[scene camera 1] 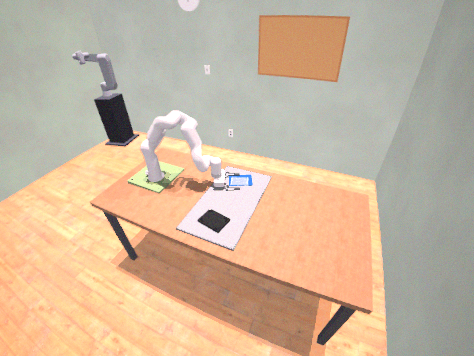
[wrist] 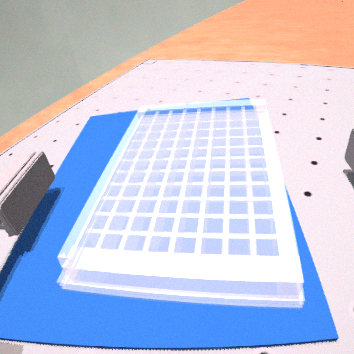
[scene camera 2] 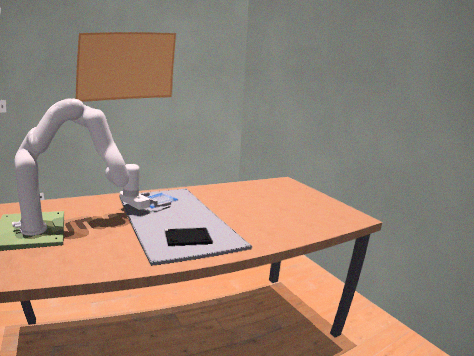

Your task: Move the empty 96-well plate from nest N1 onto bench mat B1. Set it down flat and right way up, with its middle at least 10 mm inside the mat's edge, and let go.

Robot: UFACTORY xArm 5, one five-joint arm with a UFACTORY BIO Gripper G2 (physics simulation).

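Where they show: hand, its tool point: (scene camera 1: 237,180) (wrist: 189,180) (scene camera 2: 155,199); arm's base, origin of its link: (scene camera 1: 156,176) (scene camera 2: 33,229).
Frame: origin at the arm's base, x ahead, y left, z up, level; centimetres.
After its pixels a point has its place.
Observation:
The clear 96-well plate (scene camera 1: 240,180) {x 65.1, y 7.4, z 1.0 cm} (scene camera 2: 163,198) {x 66.8, y 6.5, z 0.9 cm} (wrist: 190,185) {x 62.6, y 6.7, z 0.9 cm} lies flat, wells up, on the blue bench mat (scene camera 1: 250,178) {x 71.5, y 12.9, z -0.4 cm} (wrist: 175,325) {x 57.4, y 6.0, z -0.4 cm}. It is turned slightly against the mat. In the wrist view, blue shows along its left and near sides; its far right corner covers the mat's edge, and I cannot tell the exact margin there. My gripper (scene camera 1: 234,181) {x 62.7, y 6.8, z 1.1 cm} (scene camera 2: 155,201) (wrist: 190,172) {x 62.7, y 6.8, z 1.1 cm} is open, with one finger on each side of the plate and a gap to it on both sides. The black nest (scene camera 1: 214,220) {x 58.1, y -33.0, z 0.6 cm} (scene camera 2: 189,236) {x 57.3, y -33.7, z 0.6 cm} holds no visible plate.
A grey perforated board (scene camera 1: 240,210) {x 71.2, y -20.7, z -0.6 cm} (scene camera 2: 185,215) {x 67.6, y -13.2, z -0.6 cm} (wrist: 320,225) {x 62.6, y 1.3, z -0.6 cm} lies under mat and nest on the wooden table (scene camera 1: 310,225) {x 114.5, y -23.4, z -1.9 cm} (scene camera 2: 300,215) {x 113.6, y -37.3, z -1.9 cm}. The arm stands on a green base plate (scene camera 1: 172,172) {x 9.8, y 8.2, z -0.3 cm} (scene camera 2: 52,232) {x 7.9, y -6.1, z -0.3 cm}. Another arm stands on a black pedestal (scene camera 1: 115,120) away from the table.

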